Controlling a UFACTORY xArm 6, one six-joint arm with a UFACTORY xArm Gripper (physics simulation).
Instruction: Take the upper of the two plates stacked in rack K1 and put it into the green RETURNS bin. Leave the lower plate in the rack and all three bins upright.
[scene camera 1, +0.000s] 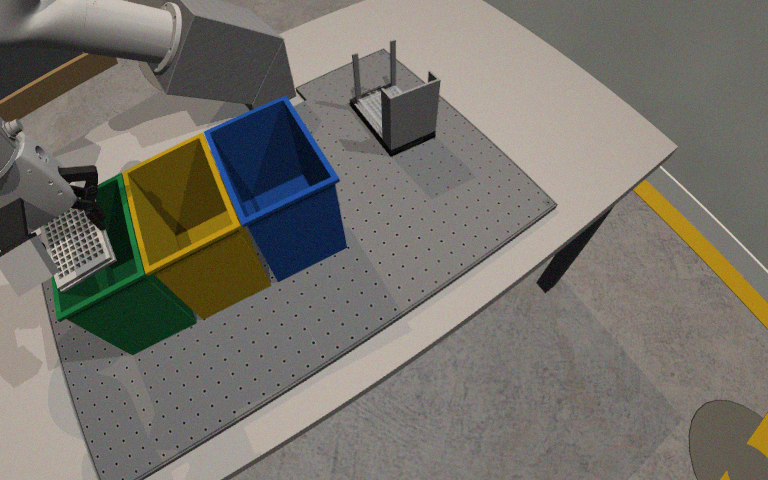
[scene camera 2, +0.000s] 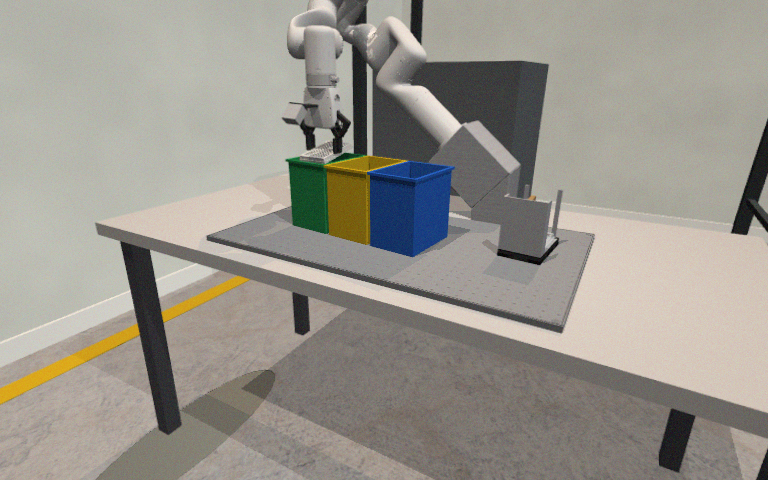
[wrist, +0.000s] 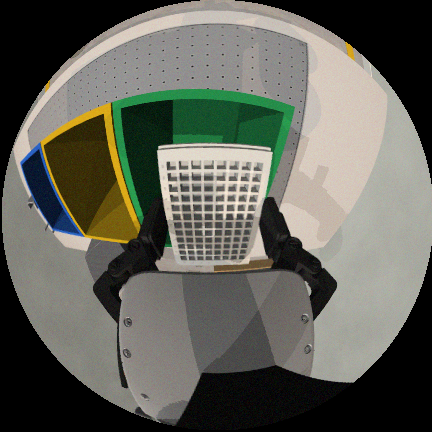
Path:
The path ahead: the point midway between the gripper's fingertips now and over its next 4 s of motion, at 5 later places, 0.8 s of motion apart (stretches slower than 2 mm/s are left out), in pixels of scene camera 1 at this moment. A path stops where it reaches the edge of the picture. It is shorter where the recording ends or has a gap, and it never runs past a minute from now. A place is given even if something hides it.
The gripper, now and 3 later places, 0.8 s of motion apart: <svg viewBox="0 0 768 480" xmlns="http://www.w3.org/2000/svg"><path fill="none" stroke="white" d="M73 239L80 244L57 225L32 201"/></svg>

